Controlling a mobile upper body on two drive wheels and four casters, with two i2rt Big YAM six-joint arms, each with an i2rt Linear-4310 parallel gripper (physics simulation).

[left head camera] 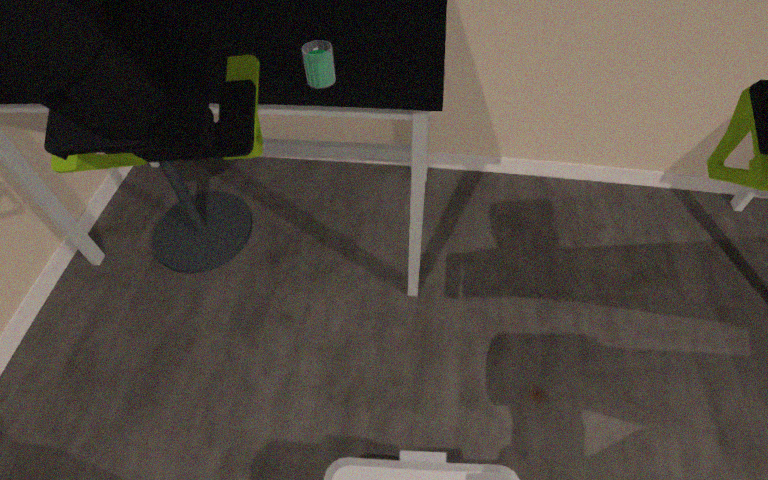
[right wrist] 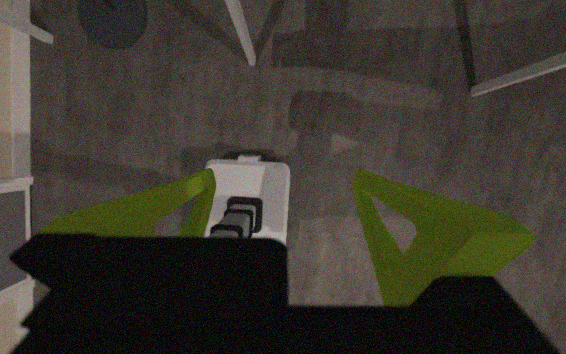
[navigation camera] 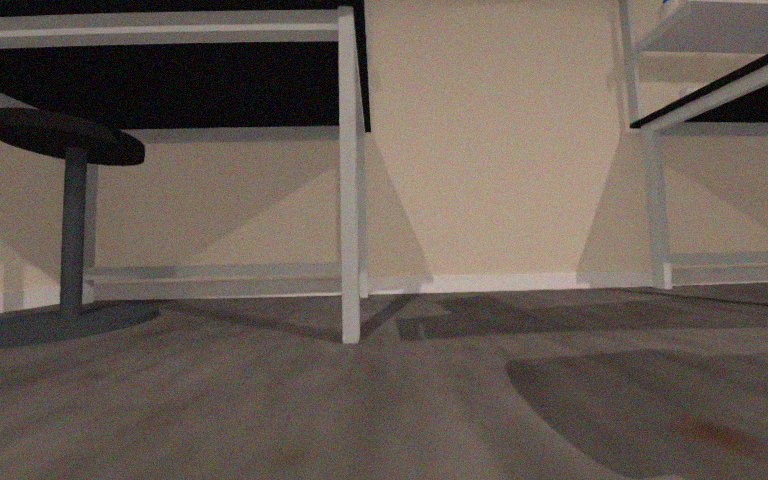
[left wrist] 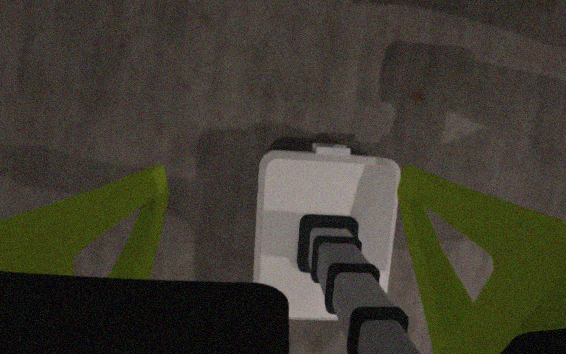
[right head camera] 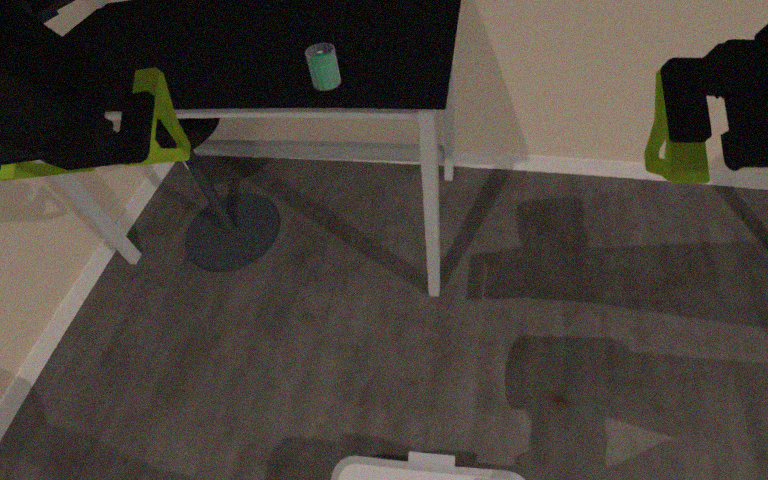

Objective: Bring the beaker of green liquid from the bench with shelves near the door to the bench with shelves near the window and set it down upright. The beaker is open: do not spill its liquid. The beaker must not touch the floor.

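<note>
The beaker of green liquid (left head camera: 320, 66) (right head camera: 324, 69) stands upright near the front edge and right end of a black-topped bench (left head camera: 390, 56) (right head camera: 396, 33) (navigation camera: 169, 29). My left gripper (left head camera: 155, 161) (right head camera: 93, 166) (left wrist: 283, 178) is open and empty, left of the beaker, and covers part of the bench's front edge in the left head view. My right gripper (right wrist: 284, 176) is open and empty, well to the right of the bench; it shows partly at the right of both head views. The beaker does not show in the wrist views or the navigation view.
A round stool (left head camera: 201, 232) (right head camera: 233, 232) (navigation camera: 73, 226) stands under the left part of the bench. The bench's front right leg (left head camera: 417, 215) (right head camera: 432, 215) (navigation camera: 349, 226) reaches the floor. Another bench (navigation camera: 656, 198) with a shelf (navigation camera: 719, 25) stands at the right, against the wall.
</note>
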